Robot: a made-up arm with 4 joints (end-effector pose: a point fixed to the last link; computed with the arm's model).
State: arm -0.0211 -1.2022 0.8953 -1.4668
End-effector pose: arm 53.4 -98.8 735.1 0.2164 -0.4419 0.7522 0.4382
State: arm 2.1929 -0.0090 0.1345 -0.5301
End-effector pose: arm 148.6 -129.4 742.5 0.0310 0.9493 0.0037 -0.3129
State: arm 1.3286 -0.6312 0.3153 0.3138
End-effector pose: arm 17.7 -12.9 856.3 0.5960 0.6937 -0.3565 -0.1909
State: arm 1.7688 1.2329 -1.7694 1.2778
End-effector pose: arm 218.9 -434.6 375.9 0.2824 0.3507 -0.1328 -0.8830
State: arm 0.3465 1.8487 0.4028 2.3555
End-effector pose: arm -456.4 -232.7 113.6 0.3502 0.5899 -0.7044 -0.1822
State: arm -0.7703 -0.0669 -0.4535 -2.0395
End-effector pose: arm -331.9 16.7 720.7 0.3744 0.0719 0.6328 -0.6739
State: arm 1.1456 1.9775 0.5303 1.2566
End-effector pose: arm -132.5 -364.1 1.8 0.1777 -0.9313 0.3159 0.0358
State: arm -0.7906 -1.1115 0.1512 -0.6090
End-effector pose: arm -76.0 -170.6 746.4 0.0334 -0.0560 -0.9127 -0.4034
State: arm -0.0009 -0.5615 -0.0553 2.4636
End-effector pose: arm -43.8 -130.8 802.1 0.7317 -0.1772 0.0074 -0.6581
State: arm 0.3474 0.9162 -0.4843 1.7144
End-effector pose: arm -510.8 -304.7 532.3 0.2257 0.4711 -0.5595 -0.6435
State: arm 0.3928 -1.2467 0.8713 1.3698
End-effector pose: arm 218.8 8.3 743.5 0.9059 0.1442 0.0385 -0.3963
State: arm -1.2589 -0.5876 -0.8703 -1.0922
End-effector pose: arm -249.7 -37.8 737.2 0.0166 -0.5138 -0.8157 0.2653
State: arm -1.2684 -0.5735 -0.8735 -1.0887
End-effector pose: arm -251.9 -31.7 738.2 0.0133 -0.5199 -0.8108 0.2686
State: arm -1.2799 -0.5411 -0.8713 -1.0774
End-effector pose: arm -255.4 -18.6 740.7 0.0013 -0.5276 -0.8044 0.2731
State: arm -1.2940 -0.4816 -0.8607 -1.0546
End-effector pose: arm -260.5 5.3 744.5 0.0236 0.5368 0.7958 -0.2794
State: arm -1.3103 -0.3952 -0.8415 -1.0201
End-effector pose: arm -266.7 40.3 747.7 0.0614 0.5453 0.7850 -0.2875
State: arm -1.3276 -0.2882 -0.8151 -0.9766
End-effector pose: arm -273.1 84.0 747.8 0.1088 0.5504 0.7726 -0.2972
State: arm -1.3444 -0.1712 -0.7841 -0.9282
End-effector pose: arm -278.7 131.9 742.7 0.1603 0.5499 0.7598 -0.3075
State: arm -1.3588 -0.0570 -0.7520 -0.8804
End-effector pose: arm -283.1 178.1 732.4 0.2096 0.5435 0.7482 -0.3177
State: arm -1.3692 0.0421 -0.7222 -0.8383
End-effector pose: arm -286.1 217.2 719.3 0.2514 0.5329 0.7392 -0.3263
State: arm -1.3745 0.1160 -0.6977 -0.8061
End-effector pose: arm -288.2 245.4 706.9 0.2821 0.5211 0.7338 -0.3322
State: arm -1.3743 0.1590 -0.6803 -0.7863
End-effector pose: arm -289.9 261.1 698.8 0.3005 0.5112 0.7325 -0.3345
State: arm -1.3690 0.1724 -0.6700 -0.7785
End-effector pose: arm -291.5 265.4 696.1 0.3077 0.5042 0.7349 -0.3332
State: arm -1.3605 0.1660 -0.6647 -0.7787
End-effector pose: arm -292.9 262.3 697.4 0.3076 0.4997 0.7397 -0.3295
